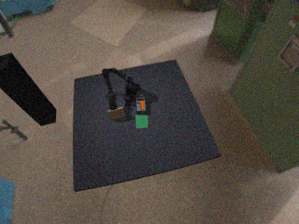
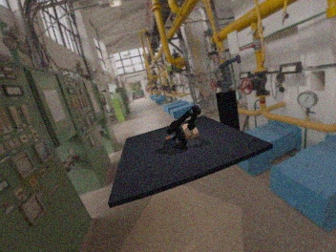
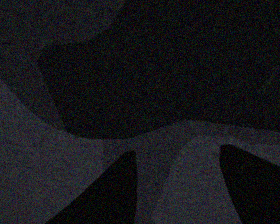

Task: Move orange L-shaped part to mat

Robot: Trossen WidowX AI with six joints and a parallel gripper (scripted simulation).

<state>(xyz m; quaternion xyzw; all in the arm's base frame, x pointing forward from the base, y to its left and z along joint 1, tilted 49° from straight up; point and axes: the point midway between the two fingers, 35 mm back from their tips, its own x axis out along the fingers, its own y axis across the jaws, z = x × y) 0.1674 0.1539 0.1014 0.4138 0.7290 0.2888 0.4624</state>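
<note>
My gripper tip is now 110 mm short of the orange L-shaped part, 170 mm to the left of it and 20 mm below it. From my gripper tip the other things lie so: green mat: 70 mm ahead, 330 mm to the right, 40 mm below.
</note>
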